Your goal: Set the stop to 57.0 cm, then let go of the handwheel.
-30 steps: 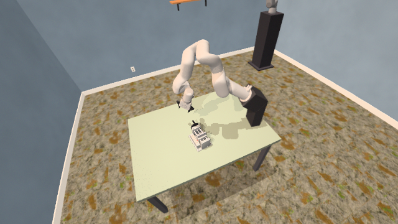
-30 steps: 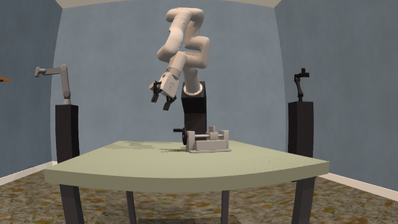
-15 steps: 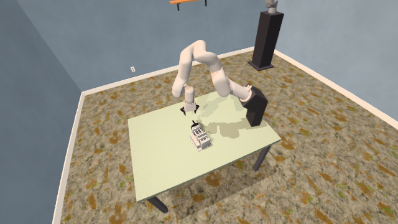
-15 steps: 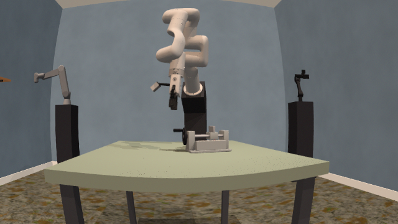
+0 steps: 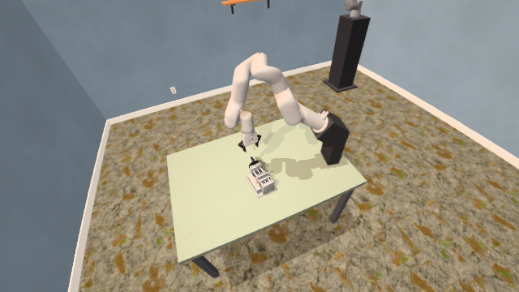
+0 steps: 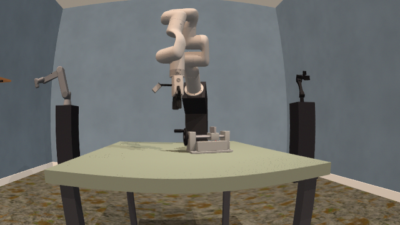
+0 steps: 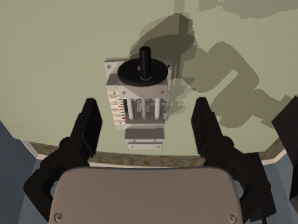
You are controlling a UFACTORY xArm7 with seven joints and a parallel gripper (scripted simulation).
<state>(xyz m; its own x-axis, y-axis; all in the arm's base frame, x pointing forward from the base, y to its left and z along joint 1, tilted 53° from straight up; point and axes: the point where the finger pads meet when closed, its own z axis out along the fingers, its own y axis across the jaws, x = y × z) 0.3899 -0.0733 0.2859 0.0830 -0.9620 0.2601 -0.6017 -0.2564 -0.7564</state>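
The black handwheel is 120 mm below my hand and 20 mm to the left of it. From my hand the other things lie so: grey stop block 180 mm to the left, 130 mm below, 10 mm behind.
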